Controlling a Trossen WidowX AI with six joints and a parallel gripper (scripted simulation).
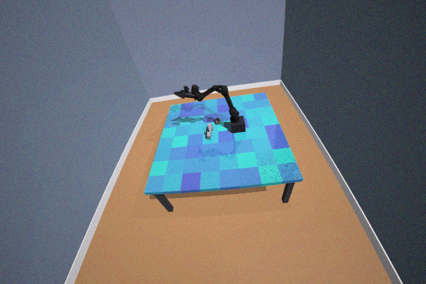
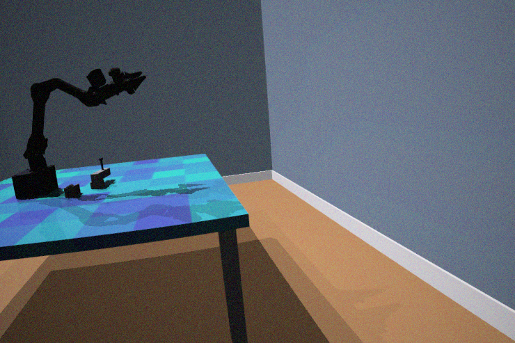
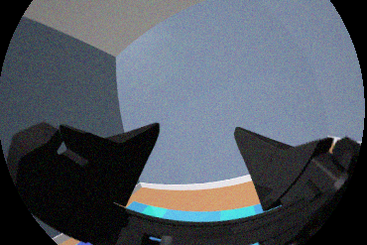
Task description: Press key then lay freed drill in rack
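The dark key is 40 cm below my gripper tip, 24 cm behind it and 15 cm to the left of it. From my gripper tip the other things lie so: pale grey block (45 cm below, 25 cm behind, 12 cm to the left); then drill shank (44 cm below, 25 cm behind, 10 cm to the left); then brown rack (47 cm below, 36 cm behind, 3 cm to the right).
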